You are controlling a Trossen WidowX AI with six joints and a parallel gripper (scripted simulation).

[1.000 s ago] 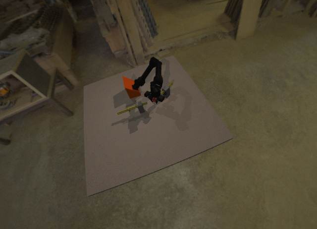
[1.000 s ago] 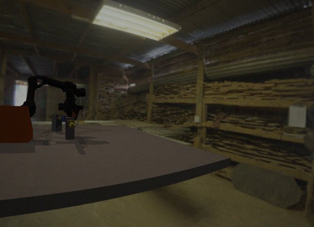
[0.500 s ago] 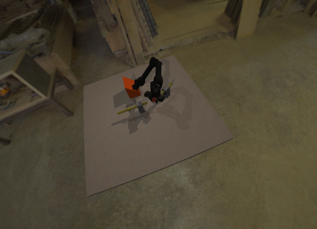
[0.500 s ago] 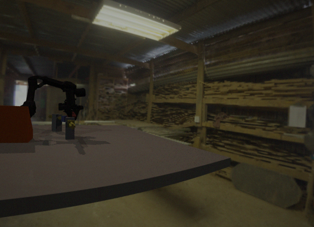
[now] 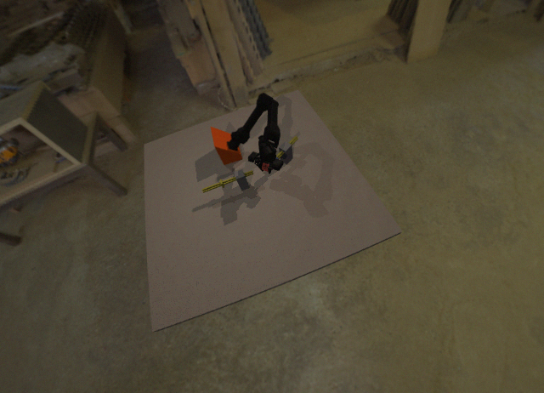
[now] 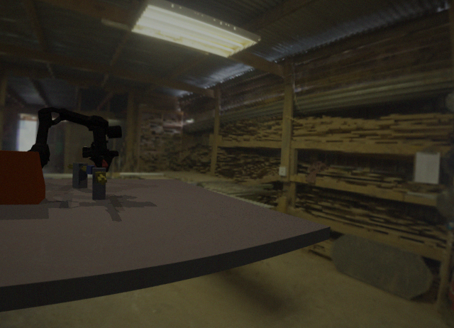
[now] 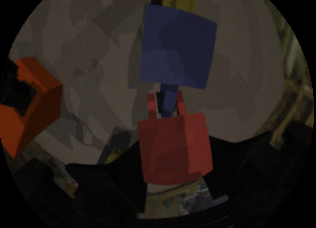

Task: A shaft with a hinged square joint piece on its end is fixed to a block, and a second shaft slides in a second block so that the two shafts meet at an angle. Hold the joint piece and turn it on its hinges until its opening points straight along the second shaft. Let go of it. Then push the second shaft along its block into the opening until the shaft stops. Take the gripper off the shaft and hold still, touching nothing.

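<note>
Right now the red square joint piece is 30 mm above my gripper tip, 10 mm to the left of it and 10 mm behind it.
</note>
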